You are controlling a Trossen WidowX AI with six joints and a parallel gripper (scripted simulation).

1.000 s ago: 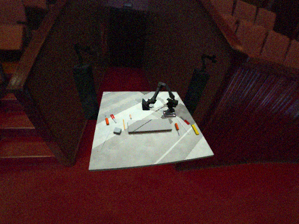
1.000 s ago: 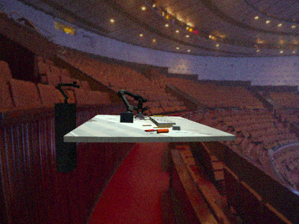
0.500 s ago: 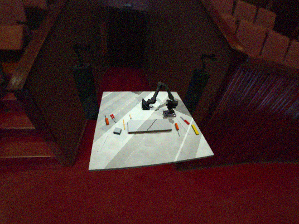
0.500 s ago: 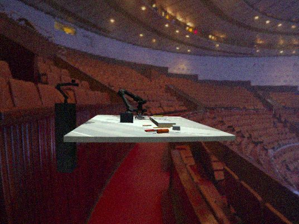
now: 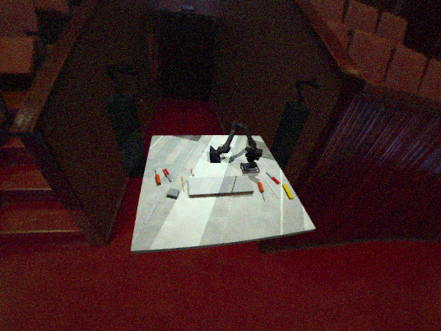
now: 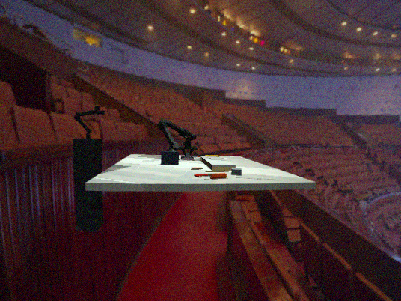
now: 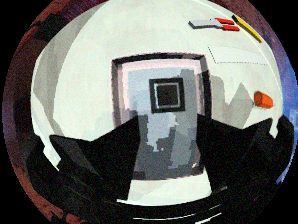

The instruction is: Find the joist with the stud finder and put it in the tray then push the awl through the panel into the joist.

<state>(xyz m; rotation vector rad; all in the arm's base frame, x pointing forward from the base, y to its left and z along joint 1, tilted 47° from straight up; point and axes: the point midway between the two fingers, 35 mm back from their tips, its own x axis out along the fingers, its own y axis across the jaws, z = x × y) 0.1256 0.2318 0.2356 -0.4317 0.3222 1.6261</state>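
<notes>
My gripper tip is now 20 mm below the stud finder and 10 mm to the right of it. Also, from my gripper tip: tray: 20 mm below, 10 mm to the right; thin orange tool: 620 mm to the right, 210 mm ahead, 30 mm below; yellow tool: 290 mm ahead, 280 mm to the left, 20 mm below.
</notes>
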